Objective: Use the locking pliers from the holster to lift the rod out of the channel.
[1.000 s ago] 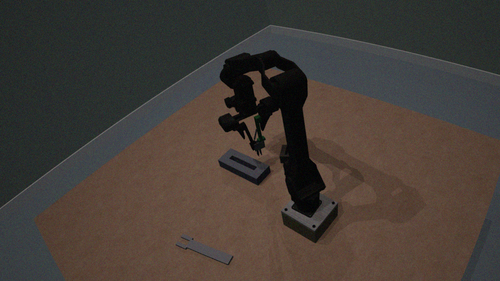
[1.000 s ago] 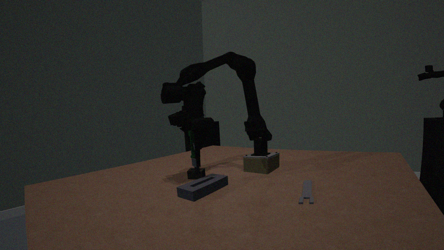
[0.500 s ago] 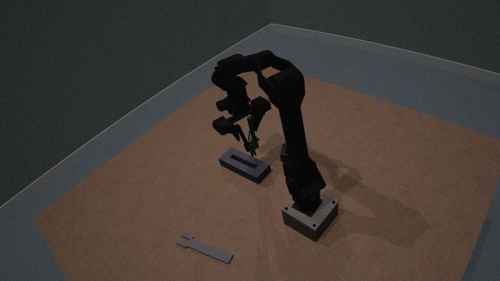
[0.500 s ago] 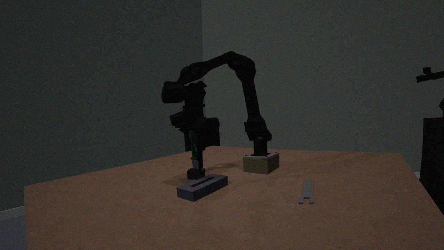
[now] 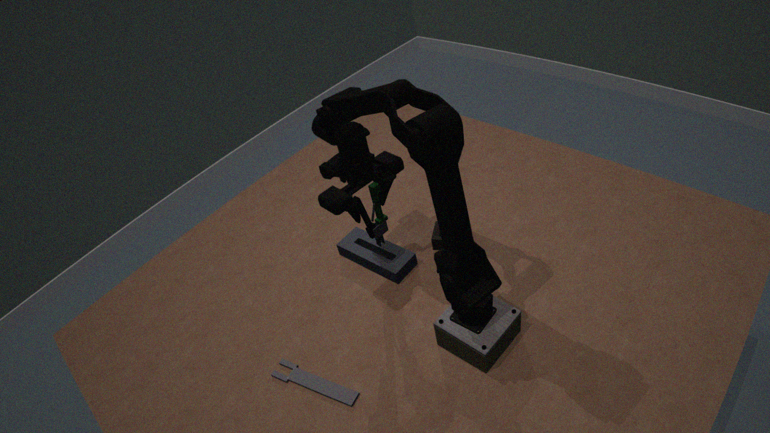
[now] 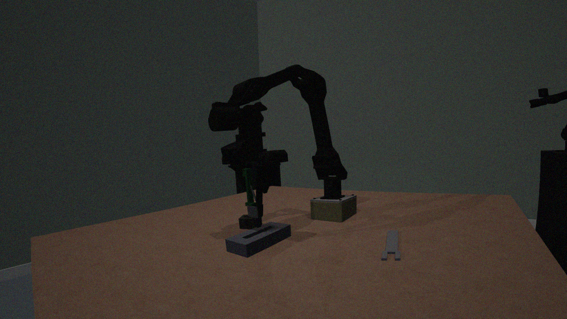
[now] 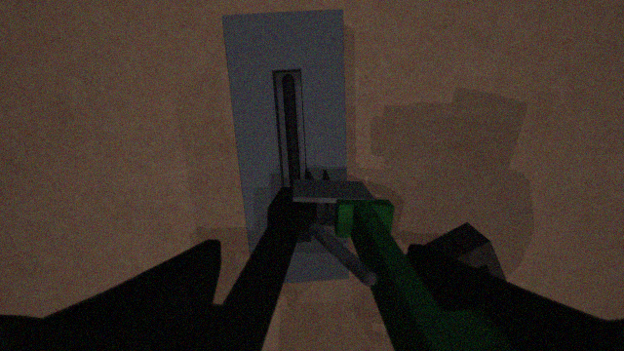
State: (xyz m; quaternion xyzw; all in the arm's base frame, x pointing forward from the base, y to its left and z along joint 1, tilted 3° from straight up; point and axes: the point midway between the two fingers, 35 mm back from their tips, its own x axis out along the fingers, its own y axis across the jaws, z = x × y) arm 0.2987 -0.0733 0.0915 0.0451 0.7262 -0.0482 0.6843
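The grey channel block is 12 cm below my gripper tip, 1 cm to the left of it and 1 cm ahead of it. From my gripper tip the other things lie so: flat grey forked plate (33 cm to the left, 13 cm below, 7 cm behind); then dark holster (13 cm below, 11 cm to the right, 10 cm behind); then dark rod (13 cm below, 1 cm to the left, 1 cm ahead).
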